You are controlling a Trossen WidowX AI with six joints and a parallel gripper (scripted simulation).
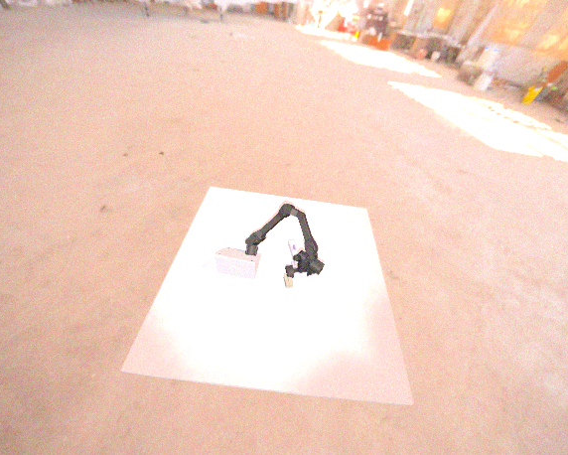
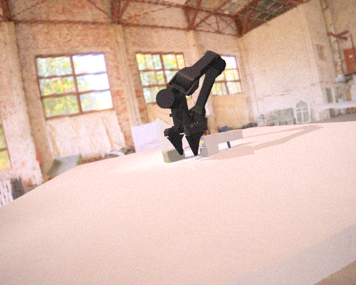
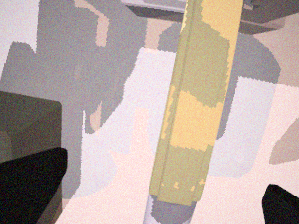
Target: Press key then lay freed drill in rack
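My gripper tip is now 5 cm to the right of the yellow drill, 3 cm below it and 1 cm past it. From my gripper tip the other things lie so: long pale block 15 cm to the left, 3 cm behind, 2 cm above; then tan rack 7 cm behind, 3 cm to the right; then blue-violet key 17 cm to the left, 4 cm behind, 4 cm above.
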